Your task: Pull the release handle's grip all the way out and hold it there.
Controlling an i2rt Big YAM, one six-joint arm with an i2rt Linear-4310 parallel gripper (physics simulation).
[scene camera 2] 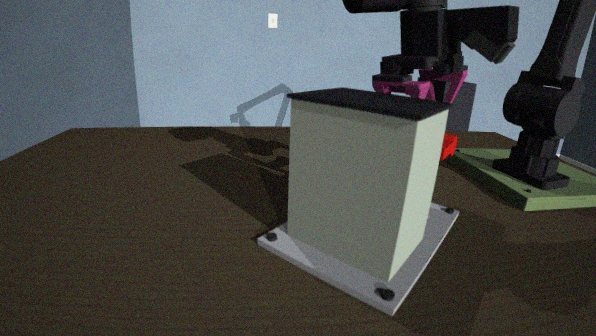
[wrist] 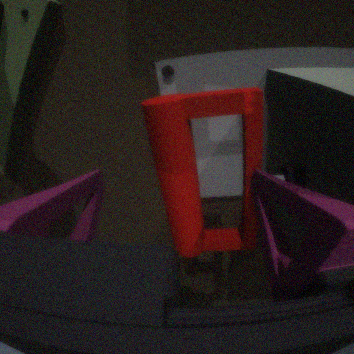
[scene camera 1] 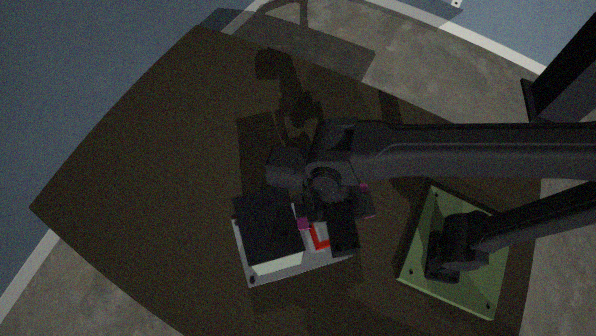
Labels:
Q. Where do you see a red release handle grip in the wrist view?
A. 167, 117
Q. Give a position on a grey base plate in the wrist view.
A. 241, 68

